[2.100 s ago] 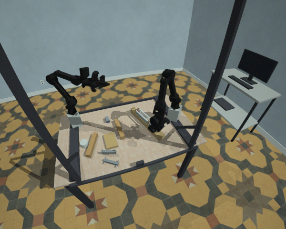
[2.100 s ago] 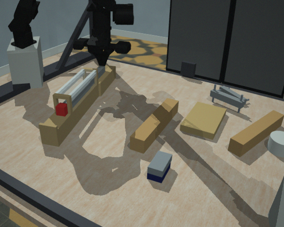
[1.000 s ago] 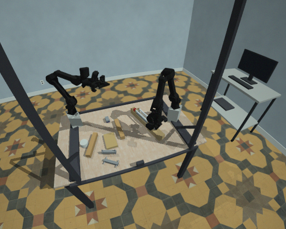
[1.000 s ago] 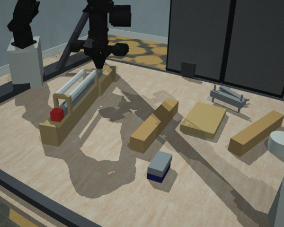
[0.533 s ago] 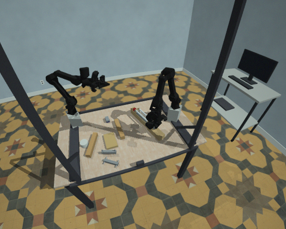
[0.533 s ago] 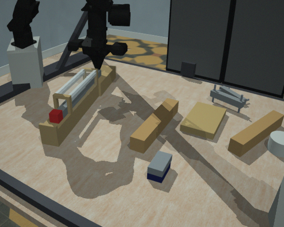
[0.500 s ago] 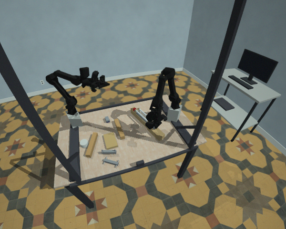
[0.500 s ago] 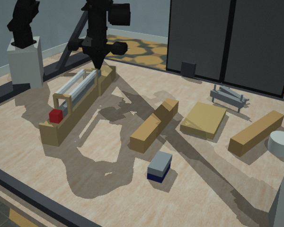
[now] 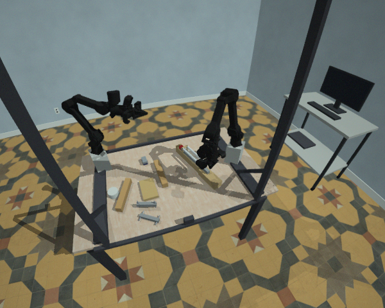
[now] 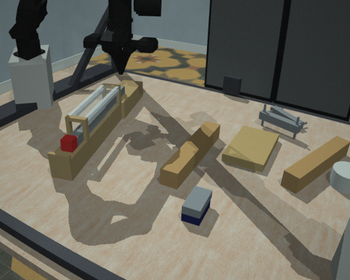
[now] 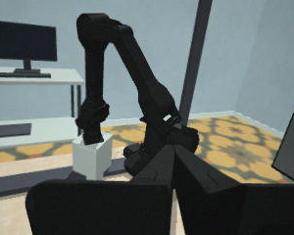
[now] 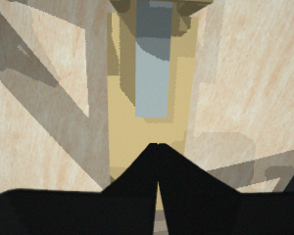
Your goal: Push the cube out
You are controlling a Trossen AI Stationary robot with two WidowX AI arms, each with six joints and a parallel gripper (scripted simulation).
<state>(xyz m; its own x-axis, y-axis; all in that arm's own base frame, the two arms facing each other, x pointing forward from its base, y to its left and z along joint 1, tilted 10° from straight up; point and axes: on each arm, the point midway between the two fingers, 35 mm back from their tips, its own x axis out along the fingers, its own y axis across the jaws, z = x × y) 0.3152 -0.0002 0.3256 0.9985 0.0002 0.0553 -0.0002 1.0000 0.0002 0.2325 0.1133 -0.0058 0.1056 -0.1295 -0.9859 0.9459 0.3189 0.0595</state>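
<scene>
Right now my right hand is 270 mm short of the red cube, 160 mm to the right of it and 70 mm above it. The rest, counted from my right hand: flat tan slab: 60 mm behind, 380 mm to the left, 120 mm below; then blue box: 190 mm ahead, 430 mm to the left, 110 mm below; then channel: 150 mm ahead, 90 mm to the left, 70 mm below.
</scene>
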